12 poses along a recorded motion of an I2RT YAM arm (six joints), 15 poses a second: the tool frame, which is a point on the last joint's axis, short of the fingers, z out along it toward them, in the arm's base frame.
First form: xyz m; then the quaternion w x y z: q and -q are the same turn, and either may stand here.
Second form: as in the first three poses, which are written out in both.
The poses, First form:
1: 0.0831 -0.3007 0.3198 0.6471 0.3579 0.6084 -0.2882
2: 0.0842 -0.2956 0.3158 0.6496 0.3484 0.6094 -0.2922
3: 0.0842 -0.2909 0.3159 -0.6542 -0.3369 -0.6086 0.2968
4: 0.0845 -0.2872 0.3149 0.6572 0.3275 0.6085 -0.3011
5: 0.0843 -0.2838 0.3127 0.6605 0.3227 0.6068 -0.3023
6: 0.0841 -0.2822 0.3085 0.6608 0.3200 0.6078 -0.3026
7: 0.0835 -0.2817 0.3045 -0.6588 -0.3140 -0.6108 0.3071
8: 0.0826 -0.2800 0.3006 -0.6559 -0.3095 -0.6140 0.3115
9: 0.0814 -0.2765 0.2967 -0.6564 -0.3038 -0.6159 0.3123
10: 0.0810 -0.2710 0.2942 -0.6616 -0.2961 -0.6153 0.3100
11: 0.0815 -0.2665 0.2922 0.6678 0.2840 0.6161 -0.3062
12: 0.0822 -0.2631 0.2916 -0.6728 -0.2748 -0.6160 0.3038
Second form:
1: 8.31 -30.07 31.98 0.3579 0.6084 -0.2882 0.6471
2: 8.42 -29.56 31.58 0.3484 0.6094 -0.2922 0.6496
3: 8.42 -29.09 31.59 0.3369 0.6086 -0.2968 0.6542
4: 8.45 -28.72 31.49 0.3275 0.6085 -0.3011 0.6572
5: 8.43 -28.38 31.27 0.3227 0.6068 -0.3023 0.6605
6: 8.41 -28.22 30.85 0.3200 0.6078 -0.3026 0.6608
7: 8.35 -28.17 30.45 0.3140 0.6108 -0.3071 0.6588
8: 8.26 -28.00 30.06 0.3095 0.6140 -0.3115 0.6559
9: 8.14 -27.65 29.67 0.3038 0.6159 -0.3123 0.6564
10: 8.10 -27.10 29.42 0.2961 0.6153 -0.3100 0.6616
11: 8.15 -26.65 29.22 0.2840 0.6161 -0.3062 0.6678
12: 8.22 -26.31 29.16 0.2748 0.6160 -0.3038 0.6728
